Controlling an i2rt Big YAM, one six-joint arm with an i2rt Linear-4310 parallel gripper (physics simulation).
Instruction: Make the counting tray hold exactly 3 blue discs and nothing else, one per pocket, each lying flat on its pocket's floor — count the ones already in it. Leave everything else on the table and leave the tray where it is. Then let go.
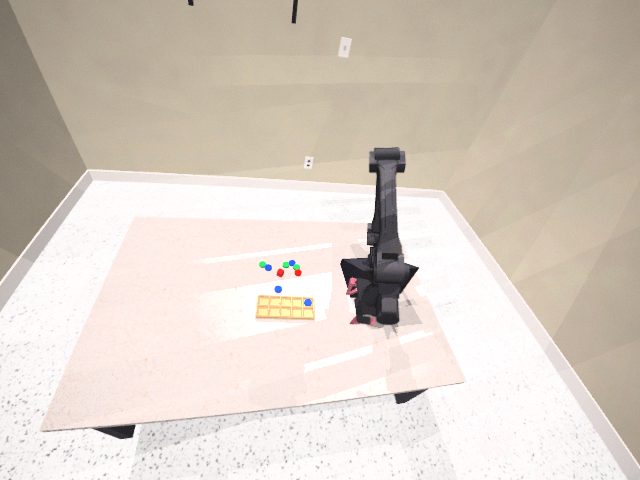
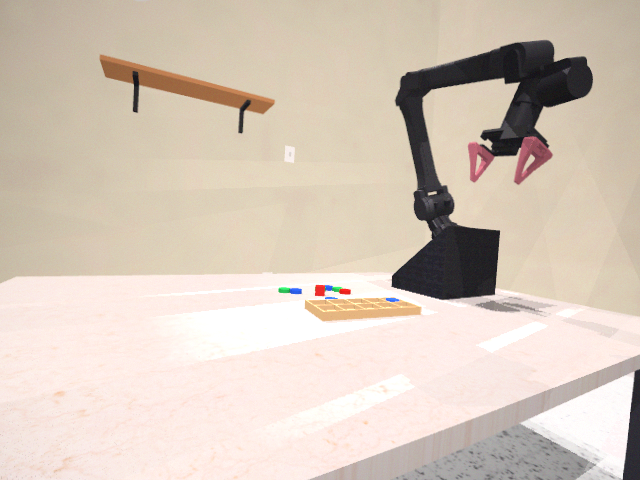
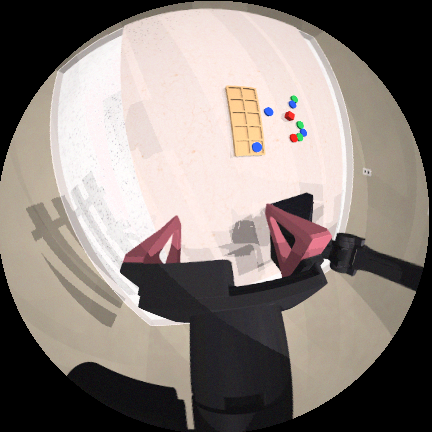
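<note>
The tan counting tray (image 1: 285, 317) (image 2: 372, 314) (image 3: 231, 120) has two rows of pockets. One blue disc (image 1: 308, 302) (image 2: 392, 299) (image 3: 257, 147) is at its corner pocket nearest the arm base, in the back row; I cannot tell if it lies flat on the floor. A second blue disc (image 1: 278, 289) (image 3: 268, 111) lies on the table just behind the tray. A third (image 1: 268, 267) (image 2: 295, 290) (image 3: 292, 104) is by a green disc; a fourth (image 1: 292, 262) (image 3: 303, 132) is among green and red pieces. My gripper (image 1: 351, 308) (image 2: 495, 181) (image 3: 222, 213) is open and empty, high above the table, right of the tray.
Green discs (image 1: 262, 264) (image 1: 285, 265) (image 1: 296, 267), a red cube (image 1: 280, 272) (image 2: 320, 290) (image 3: 290, 116) and a red disc (image 1: 297, 272) (image 2: 344, 291) (image 3: 294, 138) lie behind the tray. The black arm base (image 2: 465, 263) stands right of them. A wall shelf (image 2: 186, 85) hangs at back left.
</note>
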